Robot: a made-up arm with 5 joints.
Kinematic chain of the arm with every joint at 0, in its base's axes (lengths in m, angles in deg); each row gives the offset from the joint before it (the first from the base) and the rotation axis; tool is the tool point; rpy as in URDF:
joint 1: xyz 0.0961 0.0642 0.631 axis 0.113 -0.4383 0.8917
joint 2: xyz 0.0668 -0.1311 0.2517 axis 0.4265 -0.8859 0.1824
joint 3: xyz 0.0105 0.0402 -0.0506 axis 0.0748 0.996 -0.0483
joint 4: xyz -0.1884 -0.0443 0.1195 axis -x
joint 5: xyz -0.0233 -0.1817 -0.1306 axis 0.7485 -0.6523 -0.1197
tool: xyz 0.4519 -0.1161 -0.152 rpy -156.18 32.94 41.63
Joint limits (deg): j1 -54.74..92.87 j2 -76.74..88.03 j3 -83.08..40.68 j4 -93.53..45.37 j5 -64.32..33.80
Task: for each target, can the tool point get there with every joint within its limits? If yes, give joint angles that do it. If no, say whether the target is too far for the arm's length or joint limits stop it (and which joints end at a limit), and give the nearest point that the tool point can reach.
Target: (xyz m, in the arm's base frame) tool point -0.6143 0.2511 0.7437
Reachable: no: joint limits stop it (at a limit: joint 1, joint 4, joint 5) | nearest point -0.3870 0.1673 0.7947 | short by 0.248 m
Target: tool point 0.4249 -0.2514 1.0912
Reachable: yes | joints 18.06 39.98 -52.03 -7.61 17.18
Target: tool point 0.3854 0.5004 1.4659
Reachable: no: joint limits stop it (at a limit: joint 1, joint 2, joint 5) | nearest point 0.3264 0.3488 1.2869 | short by 0.242 m
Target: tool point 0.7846 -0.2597 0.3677
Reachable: no: joint limits stop it (at a limit: joint 3, joint 5) | nearest point 0.5997 -0.2146 0.5402 | short by 0.257 m
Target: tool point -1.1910 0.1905 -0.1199
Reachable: no: too far | nearest point -0.2951 -0.0095 0.5529 | short by 1.138 m
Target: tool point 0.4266 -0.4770 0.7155
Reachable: yes | joints -4.11 11.63 -20.89 7.63 -34.45
